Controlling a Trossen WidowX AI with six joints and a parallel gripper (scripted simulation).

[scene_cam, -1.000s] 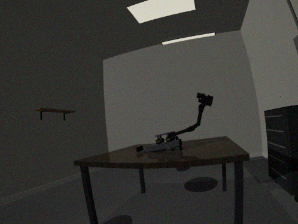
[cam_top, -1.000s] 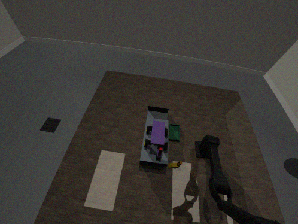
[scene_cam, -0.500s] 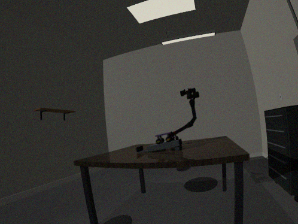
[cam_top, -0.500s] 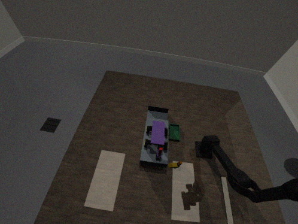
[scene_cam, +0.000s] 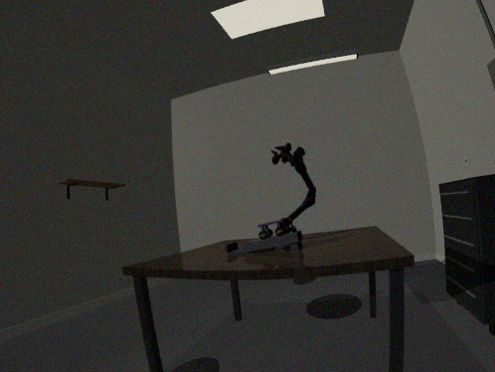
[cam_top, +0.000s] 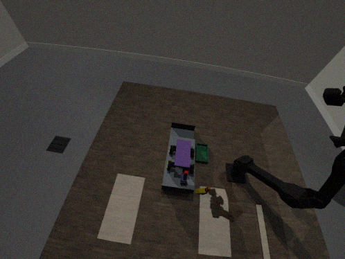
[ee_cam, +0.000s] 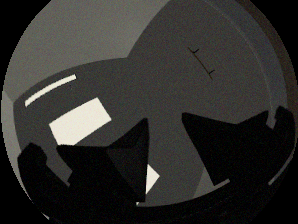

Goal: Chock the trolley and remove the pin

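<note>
Right now my gripper tip is 64 cm above the yellow chock, 32 cm short of it and 14 cm to the right of it. Round my gripper tip: red-headed stop pin: 53 cm below, 43 cm ahead, 11 cm to the left; dark raised ramp end: 63 cm below, 41 cm ahead, 26 cm to the right; purple trolley: 55 cm below, 44 cm ahead.
</note>
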